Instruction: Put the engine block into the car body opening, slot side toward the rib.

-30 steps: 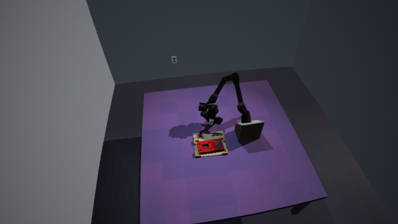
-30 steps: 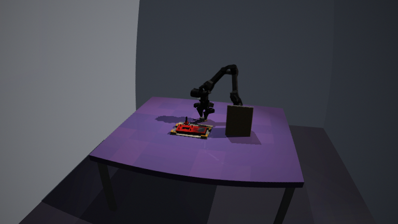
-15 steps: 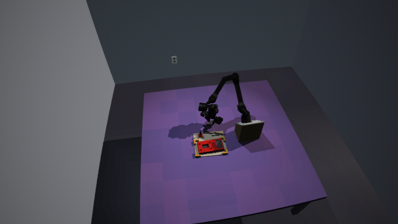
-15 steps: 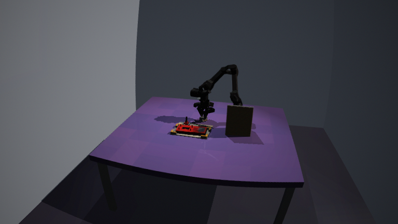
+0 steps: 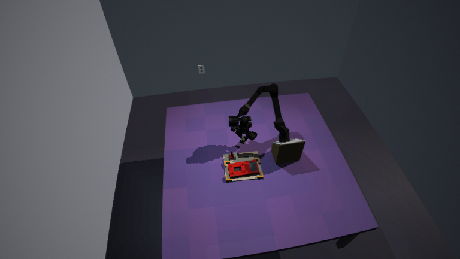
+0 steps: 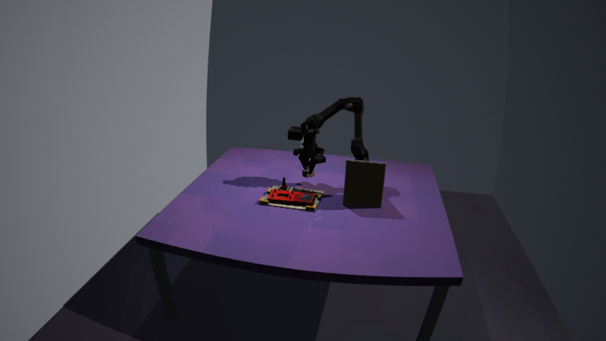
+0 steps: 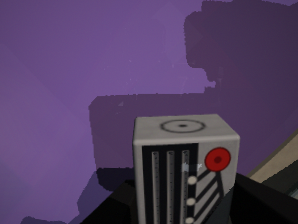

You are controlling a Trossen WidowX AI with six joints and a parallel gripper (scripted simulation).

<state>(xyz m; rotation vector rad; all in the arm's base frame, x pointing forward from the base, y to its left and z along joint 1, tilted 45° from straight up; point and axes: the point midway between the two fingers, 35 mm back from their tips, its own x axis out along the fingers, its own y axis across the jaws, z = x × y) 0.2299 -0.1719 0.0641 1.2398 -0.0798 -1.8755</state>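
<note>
Right now the dark upright post is 110 mm ahead of my gripper tip, 80 mm to the left of it and 30 mm below it. Also, from my gripper tip: engine block: 10 mm below.
</note>
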